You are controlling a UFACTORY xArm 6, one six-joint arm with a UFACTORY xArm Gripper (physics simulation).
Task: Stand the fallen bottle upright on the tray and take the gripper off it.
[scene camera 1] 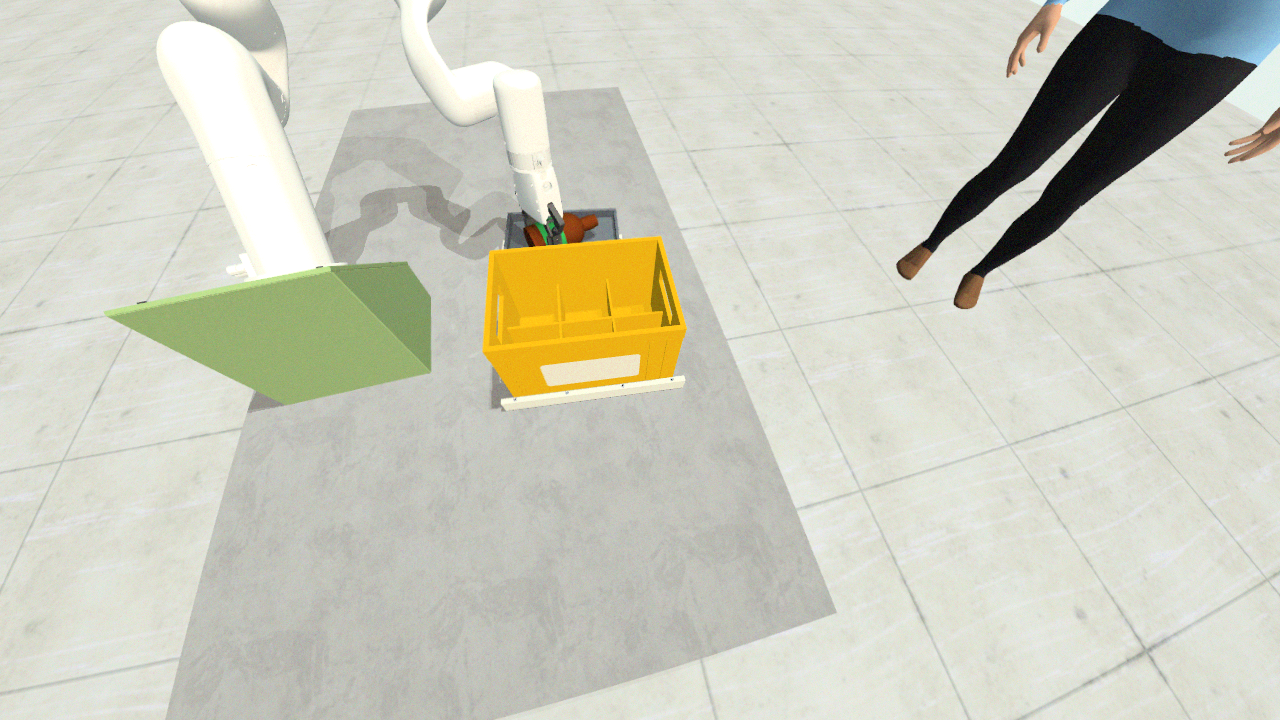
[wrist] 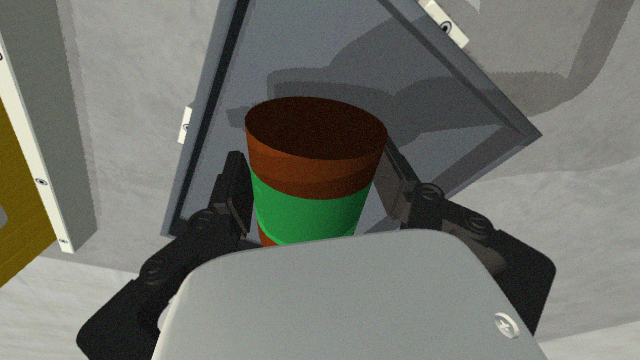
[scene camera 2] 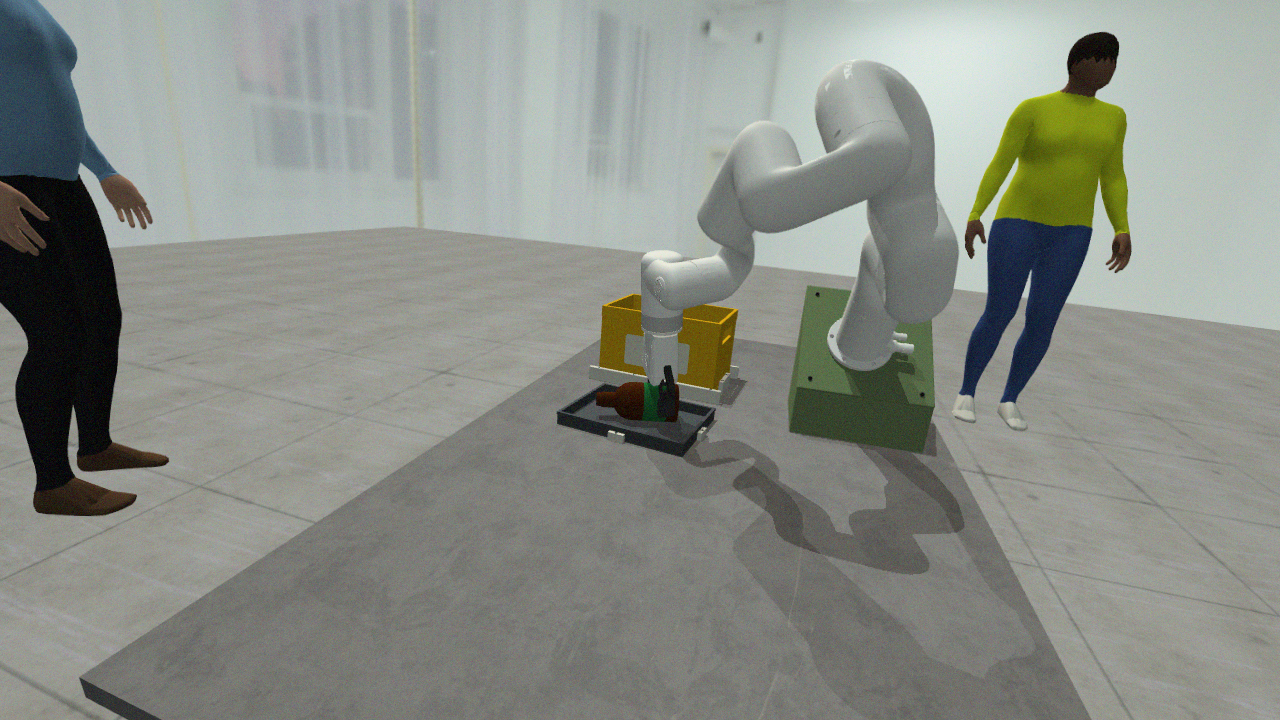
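Seen in the pictures: gripper, fingertip midpoint: (scene camera 1: 544, 242) (wrist: 311, 161) (scene camera 2: 660, 404); arm's base, link origin: (scene camera 1: 301, 277) (scene camera 2: 859, 343).
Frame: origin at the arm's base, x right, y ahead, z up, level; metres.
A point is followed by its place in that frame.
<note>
The brown bottle with a green label (scene camera 1: 573, 227) {x -0.145, y 0.423, z -0.109 m} (scene camera 2: 633, 400) {x -0.201, y 0.400, z -0.120 m} (wrist: 315, 215) {x -0.154, y 0.360, z -0.098 m} lies on its side on the dark grey tray (scene camera 1: 610, 224) {x -0.212, y 0.515, z -0.171 m} (scene camera 2: 648, 439) {x -0.269, y 0.351, z -0.160 m} (wrist: 300, 35) {x -0.119, y 0.303, z -0.171 m}. Its neck points left in scene camera 2 and right in scene camera 1. In the wrist view its round base faces the camera, and its neck is hidden behind the gripper housing. My gripper (scene camera 1: 554, 234) {x -0.150, y 0.358, z -0.140 m} (scene camera 2: 666, 398) {x -0.150, y 0.358, z -0.140 m} (wrist: 311, 161) {x -0.150, y 0.358, z -0.140 m} points down and is shut on the bottle around the green label near the base, with one black finger on each side.
A yellow crate with dividers (scene camera 1: 586, 344) {x 0.207, y 0.394, z -0.013 m} (scene camera 2: 713, 353) {x 0.011, y 0.286, z -0.068 m} (wrist: 27, 240) {x 0.033, y 0.520, z -0.130 m} stands beside the tray, with white rails (scene camera 1: 592, 394) {x 0.218, y 0.389, z -0.155 m} along it. The green robot base (scene camera 1: 295, 335) {x 0.101, y 0.004, z -0.010 m} (scene camera 2: 854, 416) {x -0.082, y -0.006, z -0.123 m} stands to one side. A person in blue (scene camera 1: 1074, 116) (scene camera 2: 62, 295) and one in yellow (scene camera 2: 1060, 165) stand off the mat.
</note>
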